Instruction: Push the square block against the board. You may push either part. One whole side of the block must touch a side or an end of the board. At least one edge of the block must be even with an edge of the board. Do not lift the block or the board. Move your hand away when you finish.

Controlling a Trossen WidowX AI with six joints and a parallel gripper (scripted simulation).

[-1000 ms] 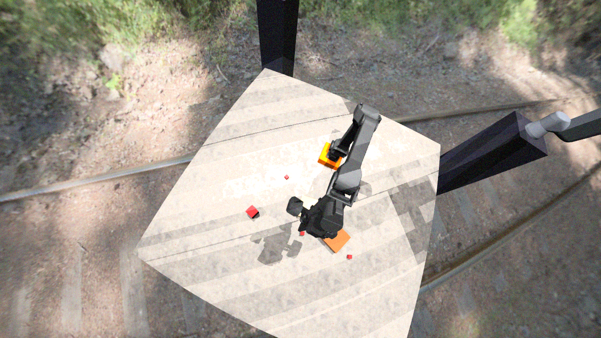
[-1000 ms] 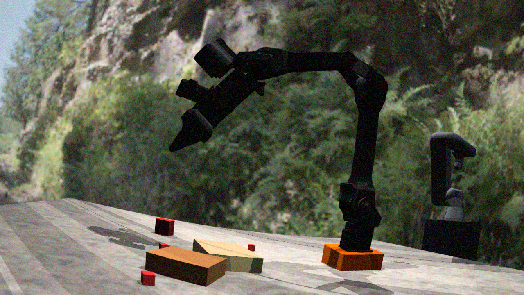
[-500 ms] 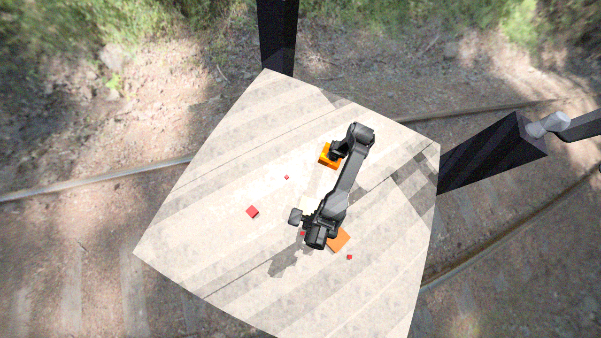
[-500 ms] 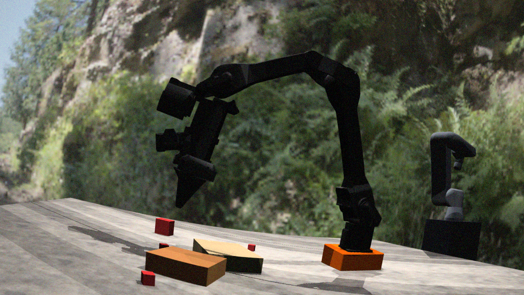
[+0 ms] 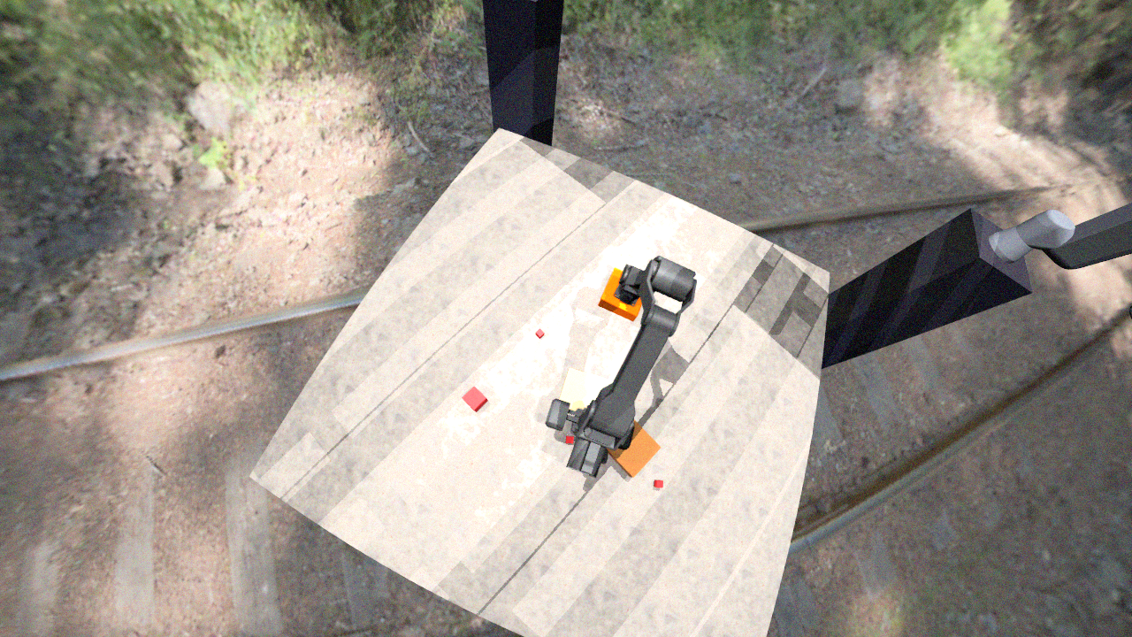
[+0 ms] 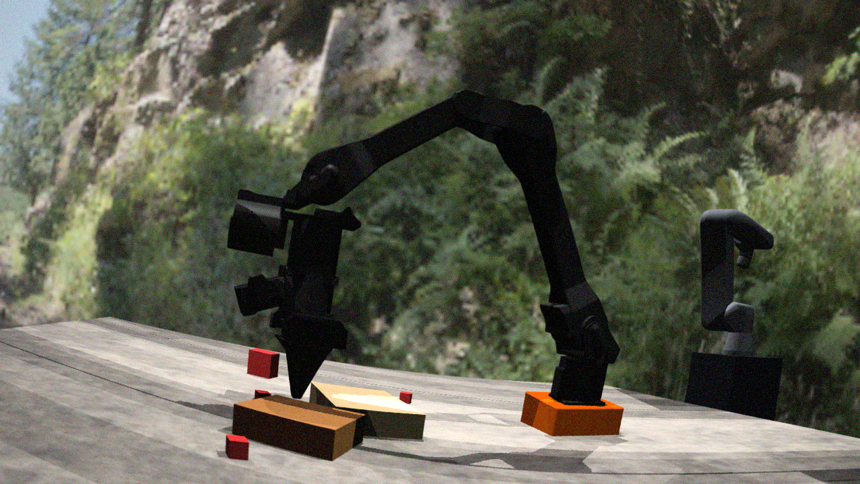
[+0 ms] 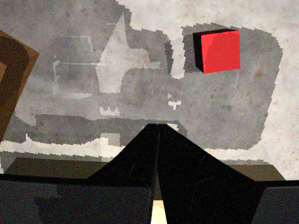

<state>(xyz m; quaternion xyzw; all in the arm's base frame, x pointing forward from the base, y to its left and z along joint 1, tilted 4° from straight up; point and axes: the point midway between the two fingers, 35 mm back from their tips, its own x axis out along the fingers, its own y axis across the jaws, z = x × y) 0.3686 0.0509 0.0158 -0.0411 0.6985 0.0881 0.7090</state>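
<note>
Now: gripper tip 8 cm past the board and 1 cm to the left of it. From my gripper tip the other things lie so: orange square block (12 cm to the left, 1 cm behind); red cube (26 cm to the right, 6 cm ahead).
</note>
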